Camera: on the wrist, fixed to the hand. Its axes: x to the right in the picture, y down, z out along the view.
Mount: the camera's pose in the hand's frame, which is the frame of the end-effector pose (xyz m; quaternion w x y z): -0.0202 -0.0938 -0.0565 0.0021 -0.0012 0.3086 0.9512
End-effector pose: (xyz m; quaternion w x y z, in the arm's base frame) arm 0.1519 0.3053 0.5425 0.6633 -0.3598 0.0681 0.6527
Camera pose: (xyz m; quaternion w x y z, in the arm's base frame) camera 0.2563 0.2672 0.5489 0.6409 0.1382 -0.5463 -0.5213
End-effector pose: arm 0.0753 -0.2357 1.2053 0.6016 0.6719 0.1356 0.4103
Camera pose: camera 0.0515 -0.1875 1.1078 0.4300 -0.0031 0.4536 -0.7806
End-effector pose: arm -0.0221 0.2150 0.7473 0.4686 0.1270 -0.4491 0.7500
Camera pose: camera 0.0782 0.2627 0.7551 0.5737 0.6590 -0.0220 -0.4860
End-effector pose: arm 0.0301 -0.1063 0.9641 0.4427 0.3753 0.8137 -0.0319
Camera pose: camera -0.0626 -0.1635 0.9871 0.2194 -0.7841 0.2186 -0.5378
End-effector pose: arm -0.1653 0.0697 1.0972 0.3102 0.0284 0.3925 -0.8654
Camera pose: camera -0.2125 0.1663 1.1262 0.7027 0.6401 0.0706 0.3025
